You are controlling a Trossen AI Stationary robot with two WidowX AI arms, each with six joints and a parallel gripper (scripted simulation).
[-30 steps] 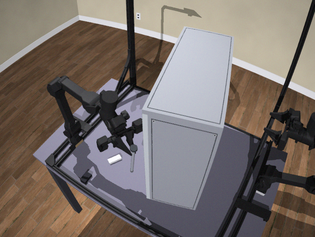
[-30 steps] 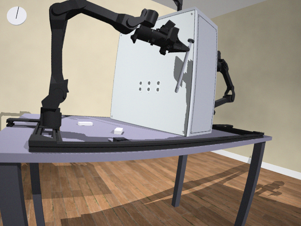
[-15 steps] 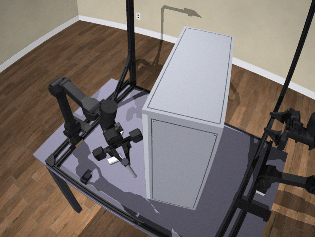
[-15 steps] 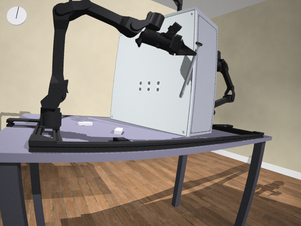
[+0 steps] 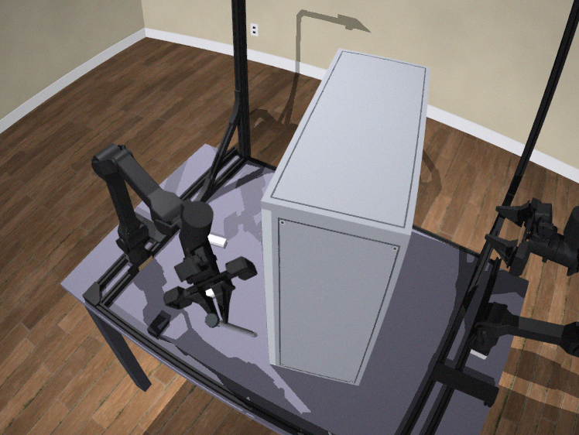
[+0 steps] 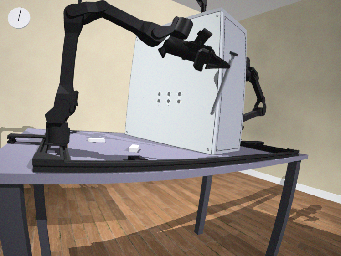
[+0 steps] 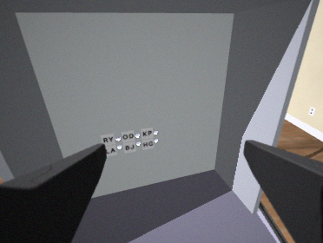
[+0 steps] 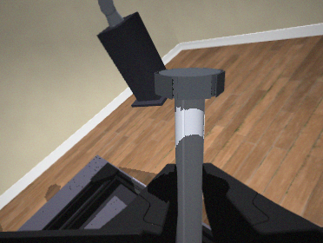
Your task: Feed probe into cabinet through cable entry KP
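My right gripper is now 60 mm above the probe and 30 mm to the right of it. From my right hand the other things lie so: black block (290 mm below, 230 mm to the right, 50 mm behind).
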